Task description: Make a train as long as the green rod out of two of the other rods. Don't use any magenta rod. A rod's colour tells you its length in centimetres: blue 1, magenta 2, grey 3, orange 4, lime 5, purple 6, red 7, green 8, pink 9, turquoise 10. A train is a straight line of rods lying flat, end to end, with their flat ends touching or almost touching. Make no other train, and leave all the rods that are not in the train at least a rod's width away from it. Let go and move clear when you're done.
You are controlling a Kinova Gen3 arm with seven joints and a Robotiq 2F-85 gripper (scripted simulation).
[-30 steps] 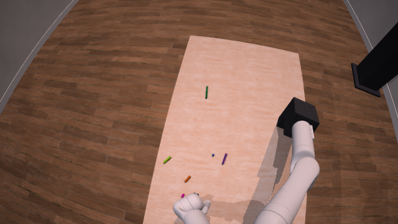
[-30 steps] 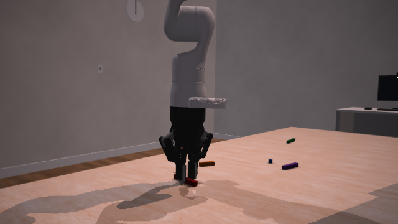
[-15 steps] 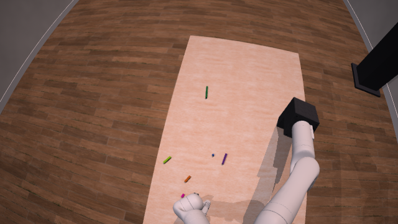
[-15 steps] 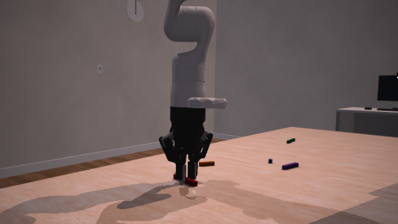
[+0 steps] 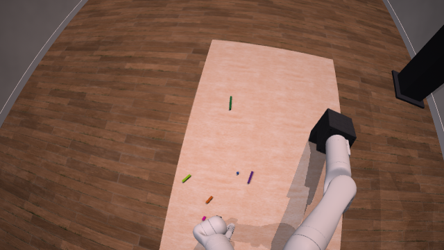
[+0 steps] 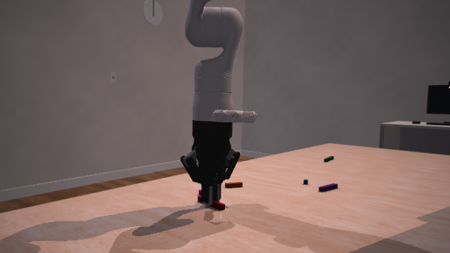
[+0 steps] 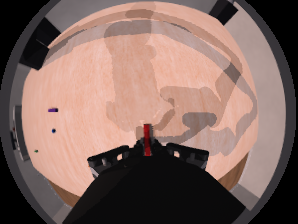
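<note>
Now: hand 20 mm above the red rod. Round my hand: lime rod: 210 mm ahead, 190 mm to the right, 20 mm below; then orange rod: 70 mm ahead, 130 mm to the right, 20 mm below; then magenta rod: 70 mm ahead, 30 mm to the right, 20 mm below.
</note>
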